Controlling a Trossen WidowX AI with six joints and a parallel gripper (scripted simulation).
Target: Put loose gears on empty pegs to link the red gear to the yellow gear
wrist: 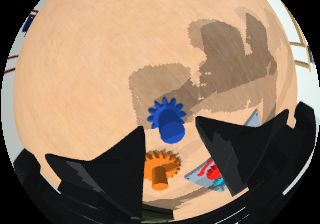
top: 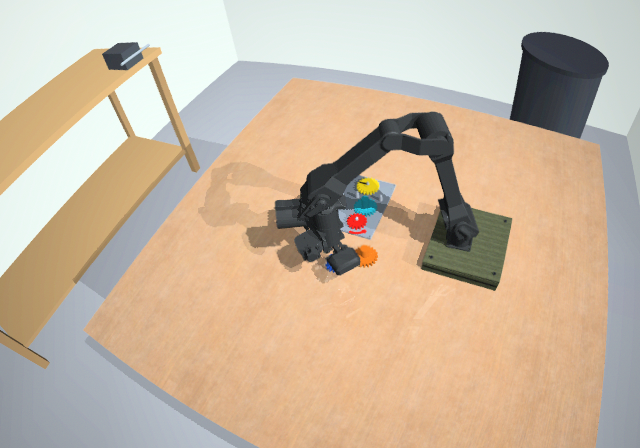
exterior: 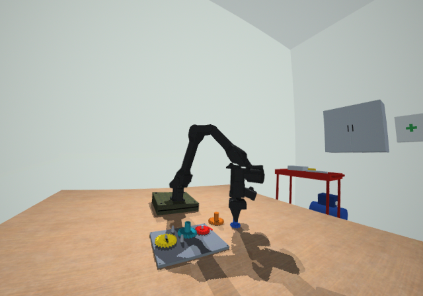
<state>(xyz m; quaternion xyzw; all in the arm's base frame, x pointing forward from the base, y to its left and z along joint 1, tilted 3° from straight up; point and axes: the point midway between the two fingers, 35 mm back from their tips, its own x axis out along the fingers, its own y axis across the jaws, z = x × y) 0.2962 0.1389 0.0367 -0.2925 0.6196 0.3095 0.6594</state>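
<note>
The cyan gear lies 2 cm behind my gripper tip and 20 cm to the right of it. Also, from my gripper tip: red gear (1 cm behind, 15 cm to the right, 1 cm below); then orange gear (7 cm behind, 5 cm to the right, 1 cm below); then blue gear (1 cm below).
</note>
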